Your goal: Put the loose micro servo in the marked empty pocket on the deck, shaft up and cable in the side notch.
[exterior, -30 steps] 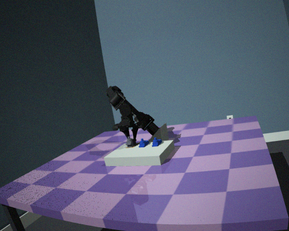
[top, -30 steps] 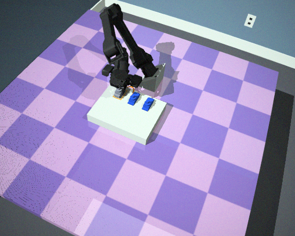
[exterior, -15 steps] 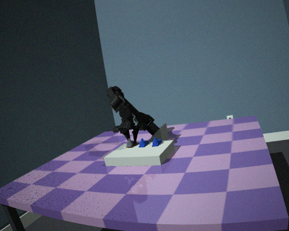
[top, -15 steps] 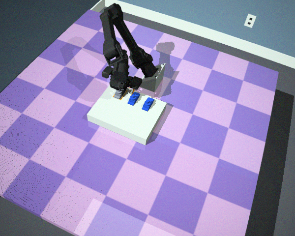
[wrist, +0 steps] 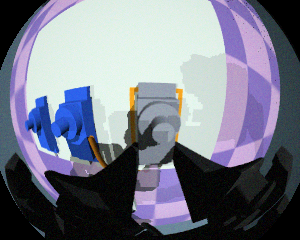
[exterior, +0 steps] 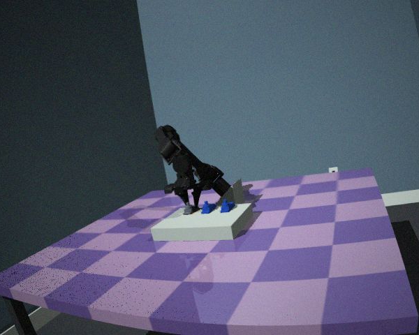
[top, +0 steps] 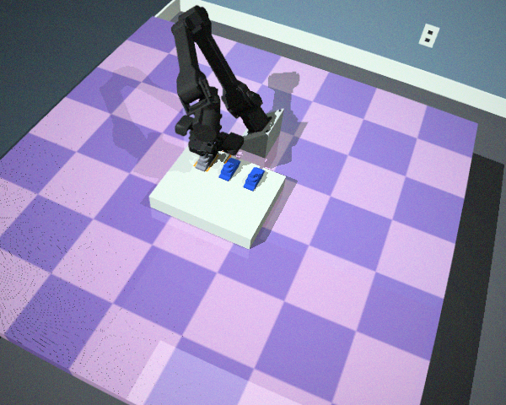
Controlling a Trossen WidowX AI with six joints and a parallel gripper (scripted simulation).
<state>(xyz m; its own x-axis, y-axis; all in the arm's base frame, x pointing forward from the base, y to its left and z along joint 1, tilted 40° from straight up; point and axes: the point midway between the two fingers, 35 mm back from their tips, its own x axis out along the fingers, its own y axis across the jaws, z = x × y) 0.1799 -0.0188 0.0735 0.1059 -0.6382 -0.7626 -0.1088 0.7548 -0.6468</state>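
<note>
The white deck is 11 cm ahead of my gripper tip, 9 cm to the left of it and 3 cm below it.
</note>
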